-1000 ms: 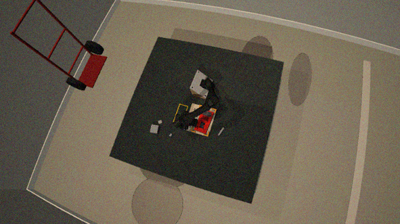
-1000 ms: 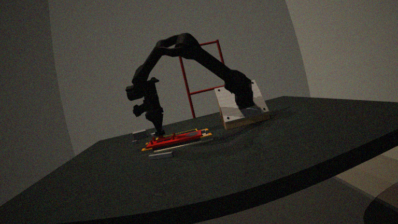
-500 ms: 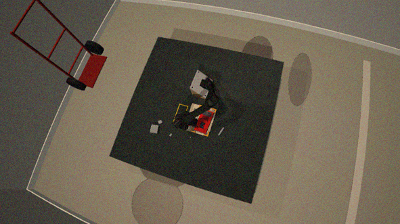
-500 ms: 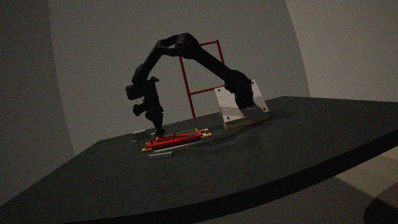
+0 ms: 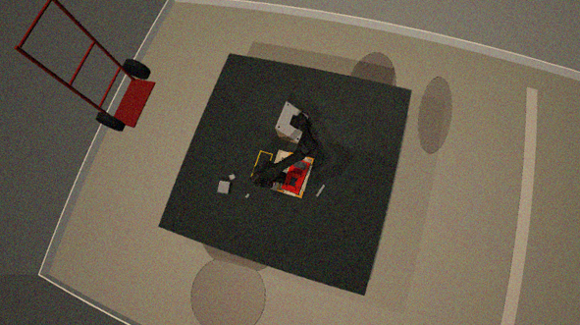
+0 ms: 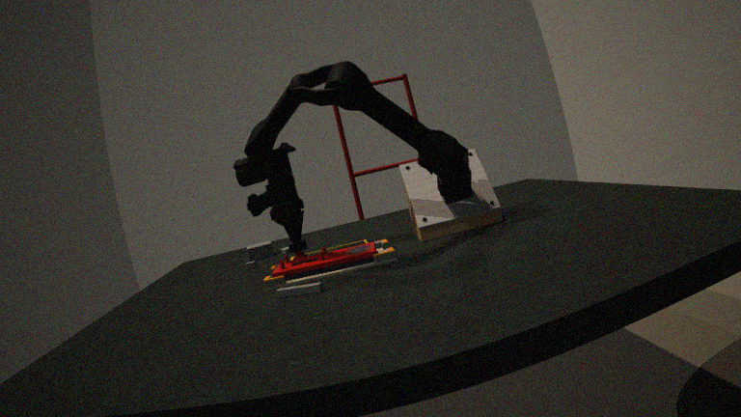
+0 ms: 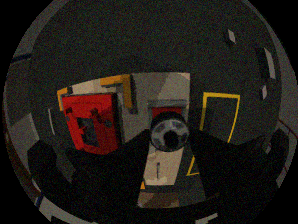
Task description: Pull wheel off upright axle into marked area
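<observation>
Now: the dark wheel right at my gripper tip.
</observation>
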